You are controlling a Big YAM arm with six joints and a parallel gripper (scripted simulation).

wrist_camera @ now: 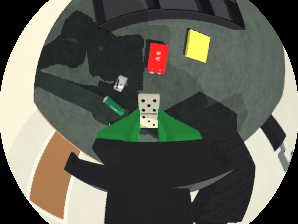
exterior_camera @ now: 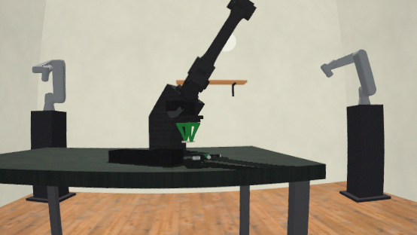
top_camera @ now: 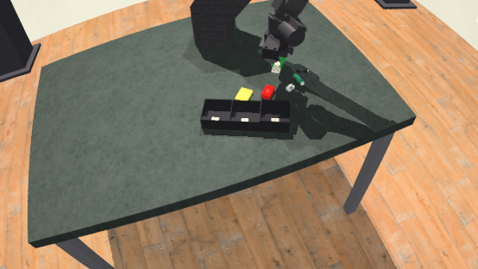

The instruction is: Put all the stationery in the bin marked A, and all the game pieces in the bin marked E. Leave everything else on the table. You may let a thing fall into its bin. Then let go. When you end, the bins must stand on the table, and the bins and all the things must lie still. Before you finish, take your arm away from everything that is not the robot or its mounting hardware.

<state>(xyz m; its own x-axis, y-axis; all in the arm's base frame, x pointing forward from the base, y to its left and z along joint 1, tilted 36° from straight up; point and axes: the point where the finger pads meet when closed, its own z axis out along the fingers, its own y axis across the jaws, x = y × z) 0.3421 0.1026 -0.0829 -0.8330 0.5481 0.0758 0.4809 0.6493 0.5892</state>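
My hand is 40 mm short of the yellow block, 120 mm to the left of it and 70 mm above it. Also, from my hand: grey piece 40 mm ahead, 40 mm to the left, 60 mm below; red block 40 mm ahead, 40 mm to the right, 60 mm below; white die right at my hand.
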